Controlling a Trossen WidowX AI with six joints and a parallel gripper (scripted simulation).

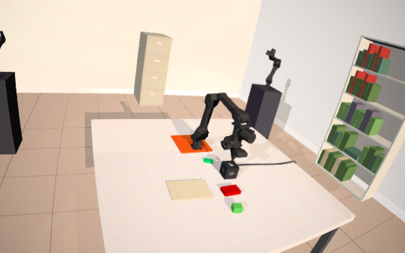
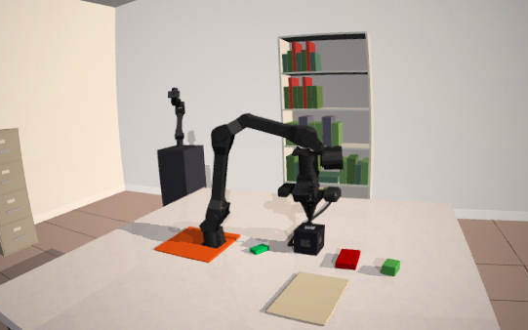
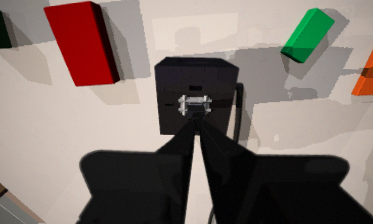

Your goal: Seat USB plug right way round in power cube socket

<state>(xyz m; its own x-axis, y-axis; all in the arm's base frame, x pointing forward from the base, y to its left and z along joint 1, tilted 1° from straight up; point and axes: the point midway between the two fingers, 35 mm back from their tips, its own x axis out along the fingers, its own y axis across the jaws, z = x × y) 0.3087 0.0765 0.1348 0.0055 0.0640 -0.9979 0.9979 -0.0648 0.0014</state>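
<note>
The silver USB plug is 10 mm below my gripper tip. Round my gripper tip: green block (150 mm behind, 100 mm below, 60 mm to the right); red block (140 mm ahead, 100 mm below, 60 mm to the right); beige paper sheet (270 mm to the right, 100 mm below, 90 mm ahead).
</note>
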